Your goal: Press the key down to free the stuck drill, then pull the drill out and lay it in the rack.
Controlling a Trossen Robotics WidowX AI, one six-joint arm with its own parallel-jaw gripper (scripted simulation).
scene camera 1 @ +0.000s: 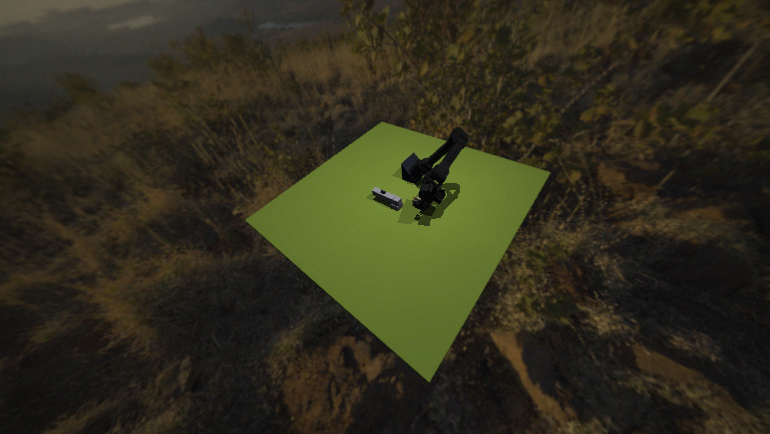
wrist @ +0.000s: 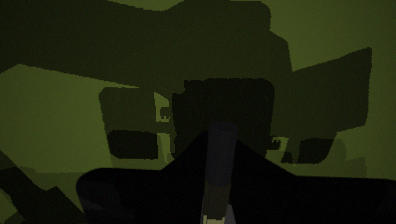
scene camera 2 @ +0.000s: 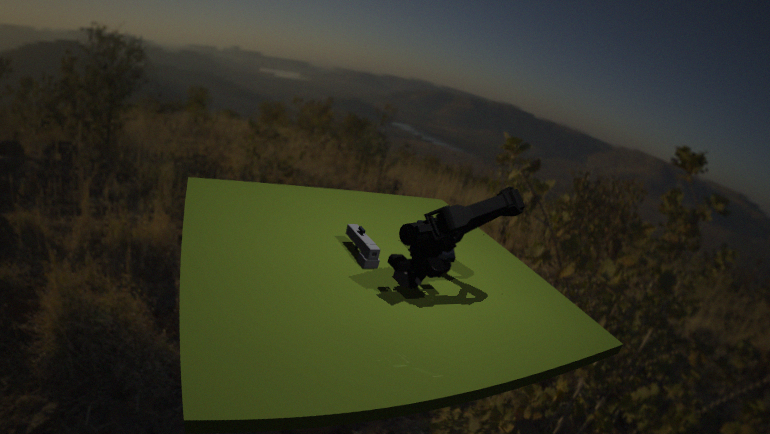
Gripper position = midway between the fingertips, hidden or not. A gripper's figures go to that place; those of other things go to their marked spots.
Labels:
My gripper (scene camera 2: 412, 288): 126 cm from the lens. A grey block (scene camera 2: 369, 253): 129 cm from the lens.

